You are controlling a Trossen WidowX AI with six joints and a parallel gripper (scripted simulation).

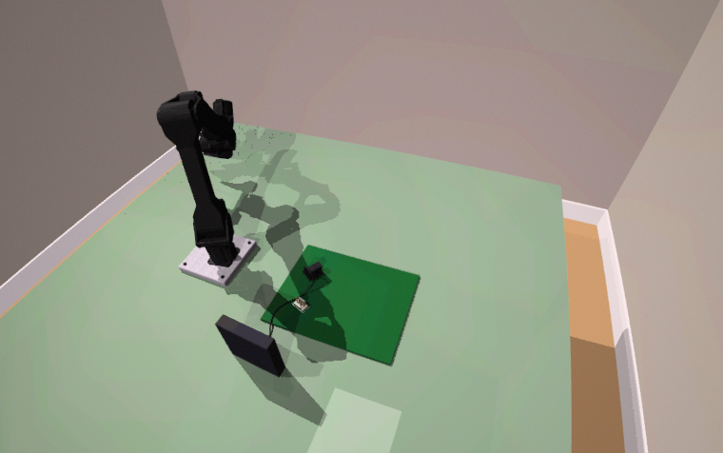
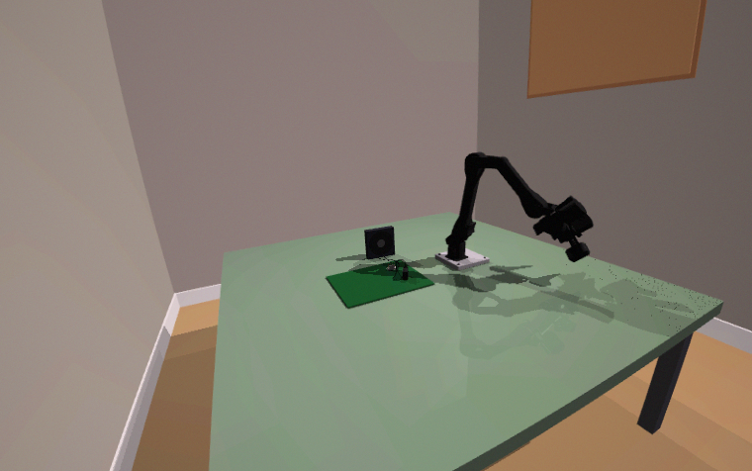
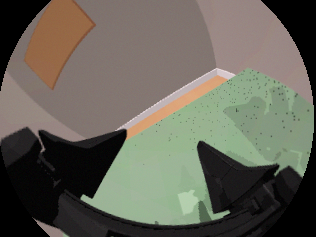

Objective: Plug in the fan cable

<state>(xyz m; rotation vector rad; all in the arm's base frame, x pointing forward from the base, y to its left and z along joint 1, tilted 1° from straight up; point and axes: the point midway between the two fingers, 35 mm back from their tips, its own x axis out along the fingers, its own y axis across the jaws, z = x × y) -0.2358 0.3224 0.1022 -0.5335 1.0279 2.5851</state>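
My gripper tip is 520 mm short of the dark plug, 330 mm to the left of it and 80 mm above it. Round my gripper tip: black fan 560 mm to the right, 460 mm ahead, 40 mm below; then green board 600 mm ahead, 380 mm to the right, 110 mm below.
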